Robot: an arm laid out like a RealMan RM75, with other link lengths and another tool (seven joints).
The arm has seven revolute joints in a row. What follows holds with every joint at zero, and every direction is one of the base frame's. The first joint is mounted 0.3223 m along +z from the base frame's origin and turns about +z. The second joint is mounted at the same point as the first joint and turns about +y. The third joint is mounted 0.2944 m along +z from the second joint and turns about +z. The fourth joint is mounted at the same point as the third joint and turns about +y. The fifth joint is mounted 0.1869 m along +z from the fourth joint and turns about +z. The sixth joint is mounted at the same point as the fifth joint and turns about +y. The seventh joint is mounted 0.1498 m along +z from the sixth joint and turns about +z. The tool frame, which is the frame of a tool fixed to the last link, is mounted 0.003 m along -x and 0.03 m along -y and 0.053 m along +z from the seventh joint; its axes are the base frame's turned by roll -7.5, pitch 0 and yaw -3.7 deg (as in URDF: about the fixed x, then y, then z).
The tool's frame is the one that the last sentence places.
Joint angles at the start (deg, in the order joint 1, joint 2, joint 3, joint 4, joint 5, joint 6, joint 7):
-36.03 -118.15 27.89 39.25 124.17 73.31 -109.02
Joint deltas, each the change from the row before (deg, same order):
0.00 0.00 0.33 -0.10 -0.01 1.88 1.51
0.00 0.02 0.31 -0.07 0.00 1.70 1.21
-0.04 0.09 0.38 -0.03 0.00 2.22 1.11
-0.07 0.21 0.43 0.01 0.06 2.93 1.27
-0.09 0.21 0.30 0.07 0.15 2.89 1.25
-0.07 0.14 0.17 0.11 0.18 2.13 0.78
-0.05 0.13 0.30 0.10 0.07 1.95 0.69
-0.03 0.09 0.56 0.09 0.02 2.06 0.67
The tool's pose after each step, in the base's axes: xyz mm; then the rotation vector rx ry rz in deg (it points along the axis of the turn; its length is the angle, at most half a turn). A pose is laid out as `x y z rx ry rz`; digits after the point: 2 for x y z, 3 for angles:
-308.86 433.20 49.69 -136.041 -74.371 -44.152
-304.28 429.63 46.52 -138.629 -73.068 -44.053
-298.40 425.11 43.31 -141.705 -71.725 -44.121
-291.27 419.15 40.40 -145.560 -70.003 -44.224
-284.59 413.13 38.30 -149.251 -68.173 -44.332
-279.93 408.47 37.04 -151.862 -66.932 -44.422
-275.54 403.94 35.84 -154.319 -65.749 -44.517
-270.74 398.42 33.76 -157.094 -64.554 -44.538

